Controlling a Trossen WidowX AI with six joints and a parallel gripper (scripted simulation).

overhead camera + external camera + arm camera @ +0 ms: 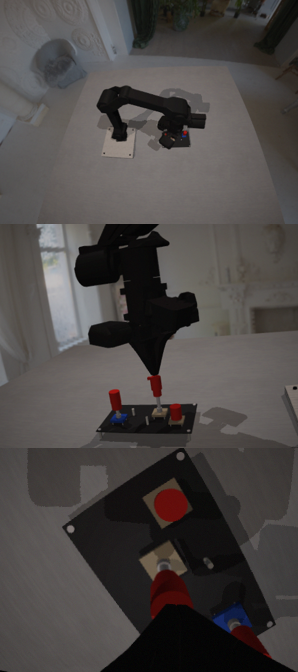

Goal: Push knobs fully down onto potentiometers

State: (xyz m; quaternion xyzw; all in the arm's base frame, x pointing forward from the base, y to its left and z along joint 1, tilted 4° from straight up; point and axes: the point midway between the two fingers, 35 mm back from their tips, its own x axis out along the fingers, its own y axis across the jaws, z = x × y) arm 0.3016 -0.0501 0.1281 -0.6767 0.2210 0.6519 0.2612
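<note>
Right now my gripper tip is 4 cm above the tan potentiometer. From my gripper tip the other things lie so: blue potentiometer: 7 cm ahead, 5 cm below, 2 cm to the left.
</note>
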